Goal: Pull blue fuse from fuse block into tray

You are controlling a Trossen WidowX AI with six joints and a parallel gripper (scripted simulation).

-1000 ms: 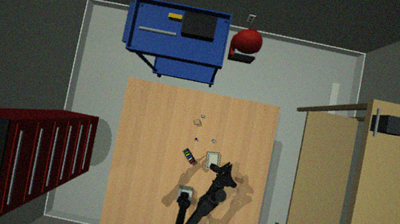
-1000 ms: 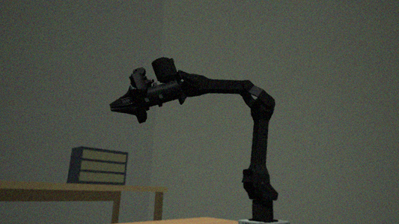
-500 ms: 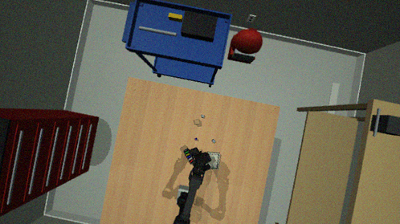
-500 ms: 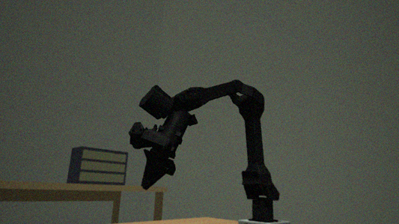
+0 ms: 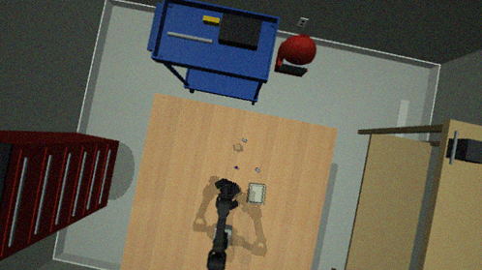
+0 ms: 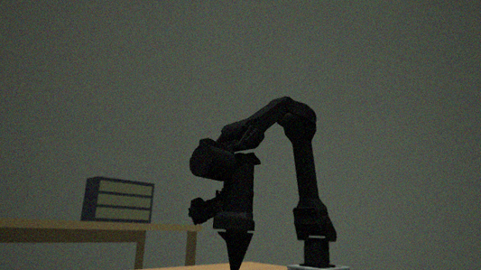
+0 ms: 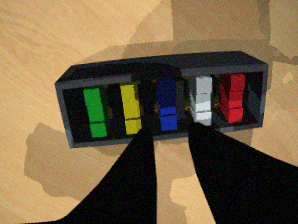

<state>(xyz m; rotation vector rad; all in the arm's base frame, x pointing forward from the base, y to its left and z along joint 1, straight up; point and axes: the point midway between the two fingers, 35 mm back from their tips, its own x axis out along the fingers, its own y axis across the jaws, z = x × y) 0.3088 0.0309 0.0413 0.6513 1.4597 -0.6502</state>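
Now: gripper tip 10 mm past the blue fuse and 50 mm above it.
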